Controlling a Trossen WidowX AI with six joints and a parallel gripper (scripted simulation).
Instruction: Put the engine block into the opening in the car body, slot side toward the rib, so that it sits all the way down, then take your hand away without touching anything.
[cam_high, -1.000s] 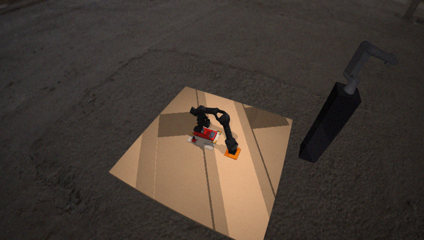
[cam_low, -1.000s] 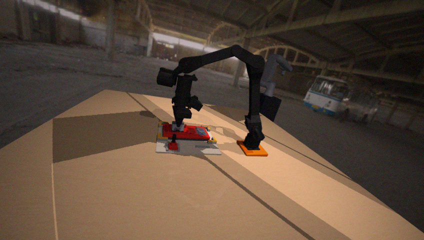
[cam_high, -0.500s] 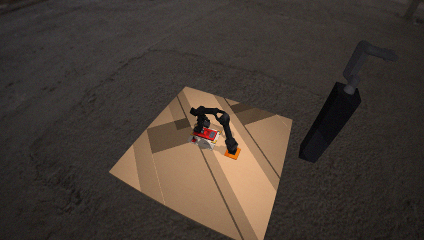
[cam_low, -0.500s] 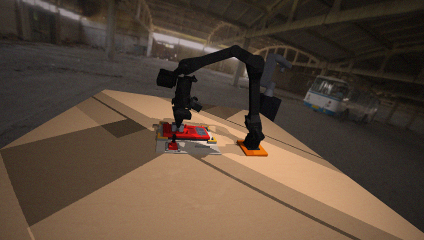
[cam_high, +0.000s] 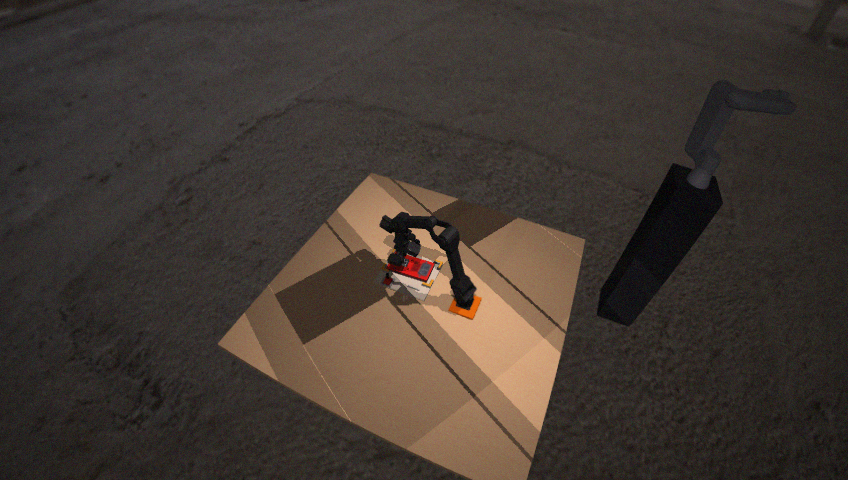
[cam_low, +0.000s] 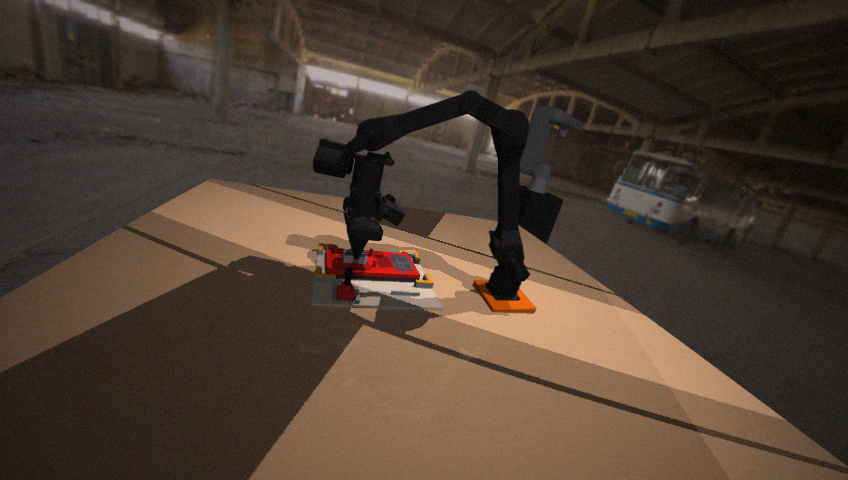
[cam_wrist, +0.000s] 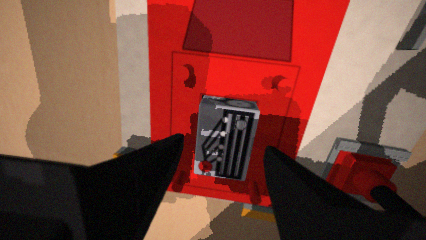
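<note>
The engine block lies 2 cm below my gripper tip.
</note>
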